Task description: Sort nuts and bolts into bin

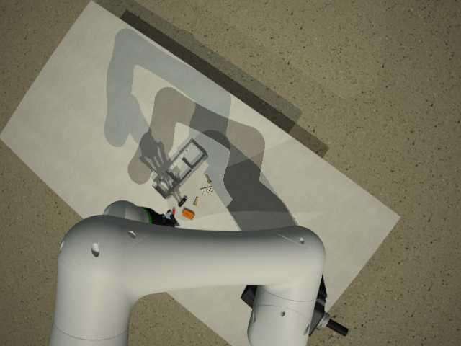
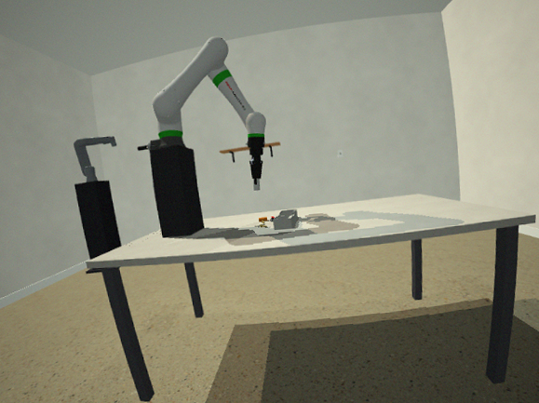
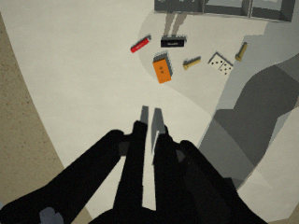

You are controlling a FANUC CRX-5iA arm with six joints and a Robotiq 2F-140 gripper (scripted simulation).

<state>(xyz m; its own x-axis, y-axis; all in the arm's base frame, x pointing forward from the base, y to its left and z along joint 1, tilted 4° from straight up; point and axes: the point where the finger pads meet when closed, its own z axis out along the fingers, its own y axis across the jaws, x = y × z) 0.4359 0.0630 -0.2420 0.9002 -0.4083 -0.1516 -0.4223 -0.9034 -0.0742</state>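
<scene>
The grey bin lies 130 mm ahead of my hand, 160 mm to the right of it and 190 mm below it. Round my hand: black cylinder (60 mm ahead, 60 mm to the right, 200 mm below); then red piece (70 mm ahead, 10 mm to the left, 200 mm below); then orange block (20 mm to the right, 200 mm below).
</scene>
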